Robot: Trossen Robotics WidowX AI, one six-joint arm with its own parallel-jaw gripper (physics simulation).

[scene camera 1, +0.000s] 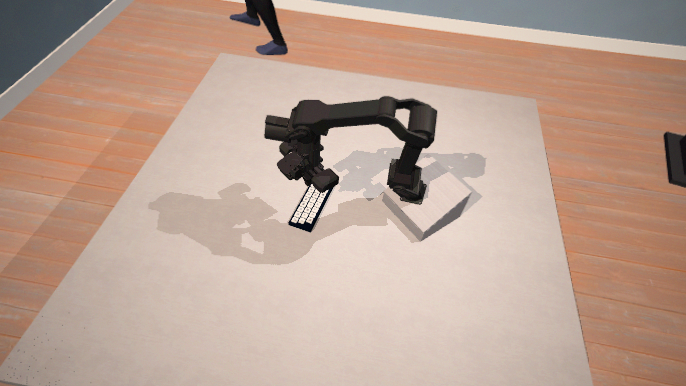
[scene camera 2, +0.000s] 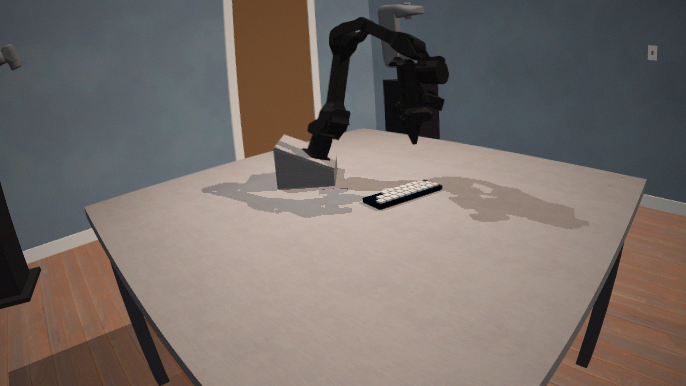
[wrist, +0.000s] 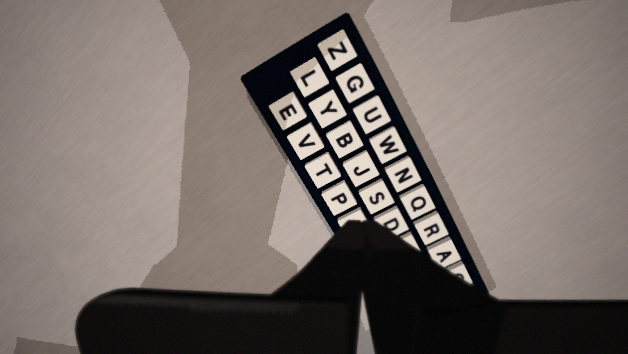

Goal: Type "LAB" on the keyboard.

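The keyboard is dark with white letter keys and lies flat on the table. In the wrist view it runs diagonally. The L key is near its upper end, the B key is two keys further down the same row, and the A key is at the lower right, beside my fingers. My gripper is shut and empty, pointing down well above the keyboard. In the wrist view its tips overlap the area beside the D key and hide several keys.
The grey wedge-shaped base carries my arm on the table. A person's legs show on the floor beyond the table in scene camera 1. A grey arm on a dark stand is behind the table.
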